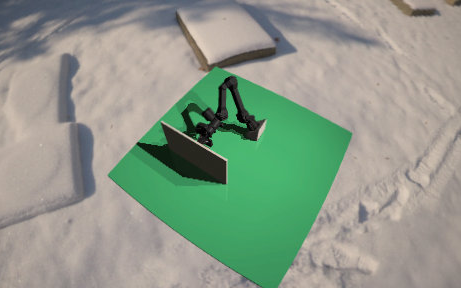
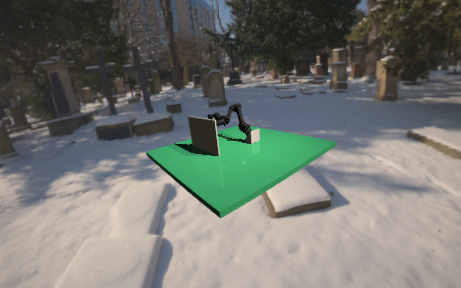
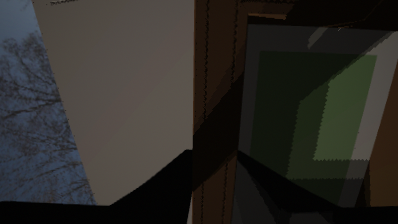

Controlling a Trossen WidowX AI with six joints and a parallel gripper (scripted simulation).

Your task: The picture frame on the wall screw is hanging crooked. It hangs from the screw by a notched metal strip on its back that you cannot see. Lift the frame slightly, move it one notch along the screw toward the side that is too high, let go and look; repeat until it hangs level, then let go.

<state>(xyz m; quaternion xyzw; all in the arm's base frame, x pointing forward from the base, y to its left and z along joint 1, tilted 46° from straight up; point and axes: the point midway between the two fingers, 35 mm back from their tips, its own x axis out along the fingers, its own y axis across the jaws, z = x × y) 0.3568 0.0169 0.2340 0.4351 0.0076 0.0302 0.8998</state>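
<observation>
Now: the picture frame 10 mm to the left of my gripper tip and 50 mm below it. From my gripper tip the other things lie so: wall panel 20 mm ahead, 10 mm to the right, 70 mm below.
</observation>
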